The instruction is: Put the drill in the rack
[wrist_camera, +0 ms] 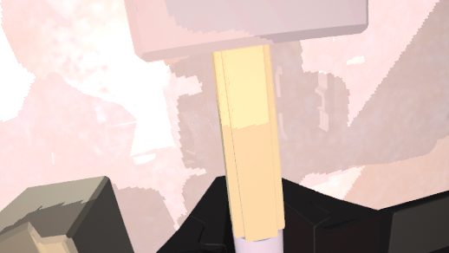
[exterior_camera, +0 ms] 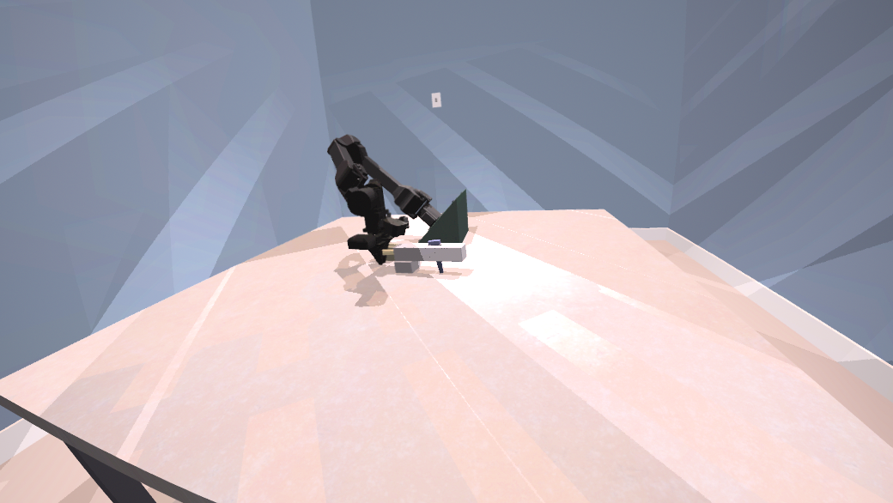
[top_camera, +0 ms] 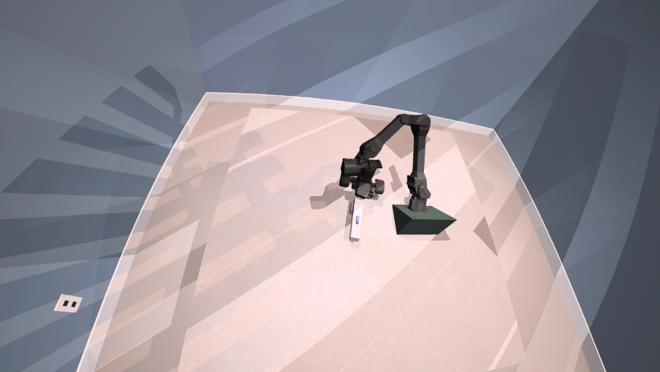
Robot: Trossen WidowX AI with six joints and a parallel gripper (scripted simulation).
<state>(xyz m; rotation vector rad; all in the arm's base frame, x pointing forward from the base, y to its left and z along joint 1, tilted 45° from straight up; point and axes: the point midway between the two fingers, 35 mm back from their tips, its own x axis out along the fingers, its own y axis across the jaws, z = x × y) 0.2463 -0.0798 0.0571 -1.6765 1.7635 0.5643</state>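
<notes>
Now: the drill 1 cm ahead of my gripper tip, 4 cm to the left of it and 4 cm above it. The rest, counted from my gripper tip: rack: 8 cm behind, 2 cm to the right, 1 cm above; then blue key: 3 cm ahead, 16 cm to the left, 4 cm above.
</notes>
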